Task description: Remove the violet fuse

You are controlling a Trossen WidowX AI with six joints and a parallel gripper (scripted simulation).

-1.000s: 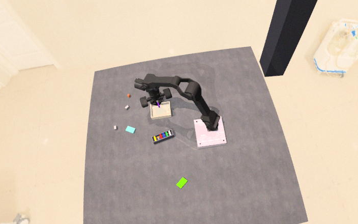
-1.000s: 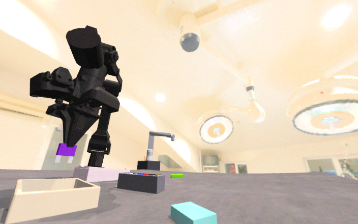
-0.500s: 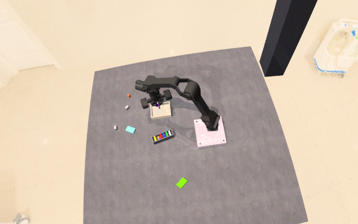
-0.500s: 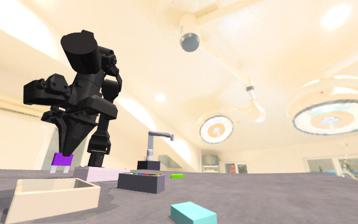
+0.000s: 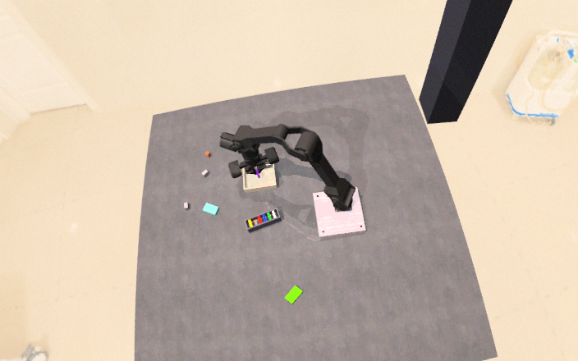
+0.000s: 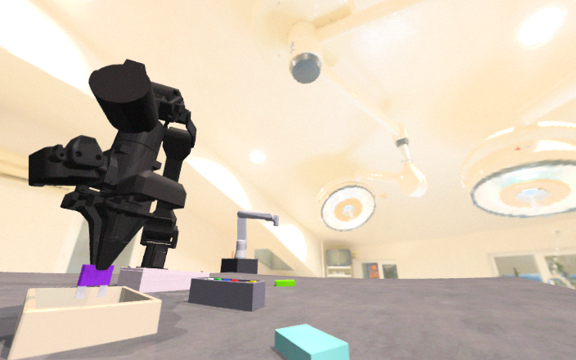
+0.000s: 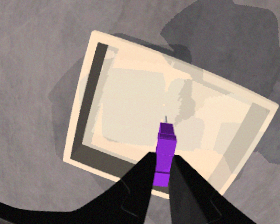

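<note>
The violet fuse is 1 cm below my gripper tip. From my gripper tip the other things lie so: green card 11 cm behind, 48 cm to the left, 5 cm below; cream tray 5 cm below; cyan block 21 cm ahead, 11 cm to the left, 5 cm below.
</note>
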